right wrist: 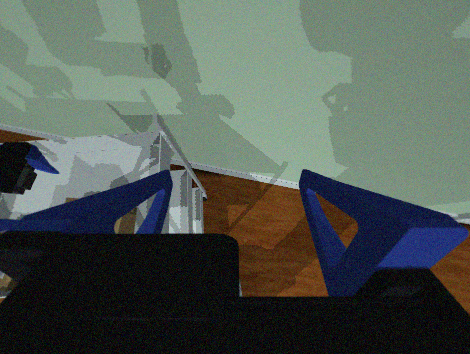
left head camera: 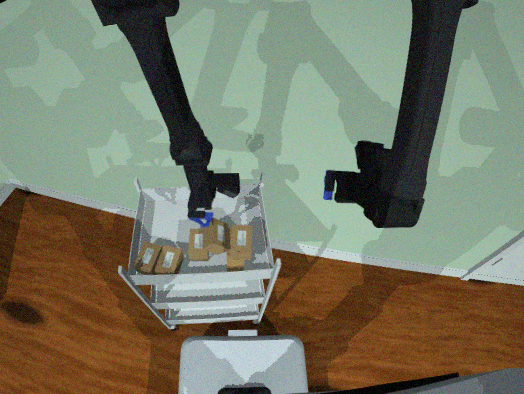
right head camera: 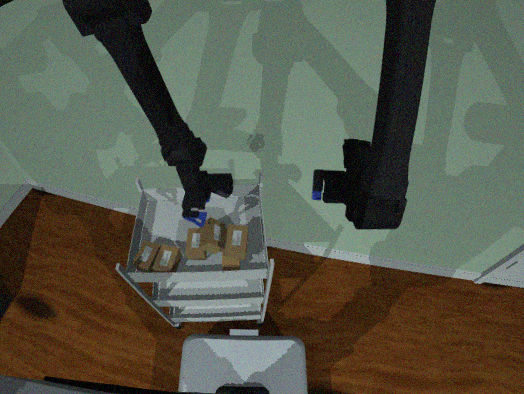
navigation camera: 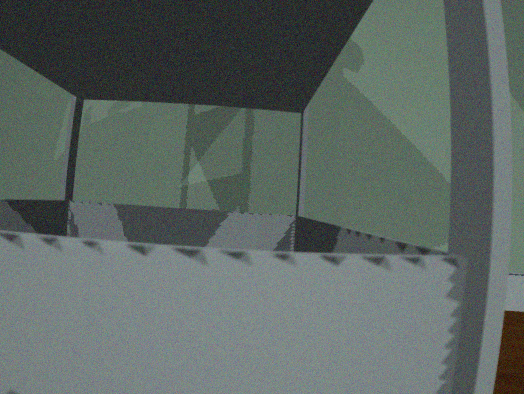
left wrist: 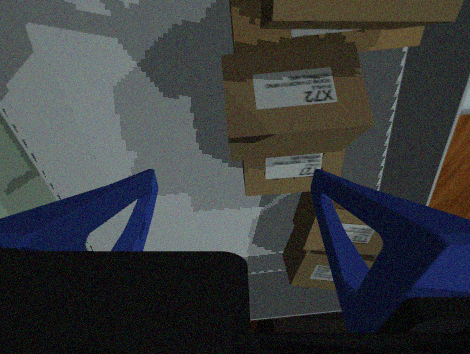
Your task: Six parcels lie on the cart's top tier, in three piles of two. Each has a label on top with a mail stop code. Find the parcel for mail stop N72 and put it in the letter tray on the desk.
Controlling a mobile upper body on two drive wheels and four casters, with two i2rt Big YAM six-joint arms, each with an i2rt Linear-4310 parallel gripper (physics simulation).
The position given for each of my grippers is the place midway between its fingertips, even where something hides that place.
Observation:
In view: my left gripper (left wrist: 234,178), my right gripper (left head camera: 343,179) and a grey cart (left head camera: 203,292).
My right gripper also shows in the right wrist view (right wrist: 235,176) and in the right head camera view (right head camera: 335,179). The grey cart shows as well in the right wrist view (right wrist: 88,165), in the right head camera view (right head camera: 199,291) and in the left wrist view (left wrist: 98,98).

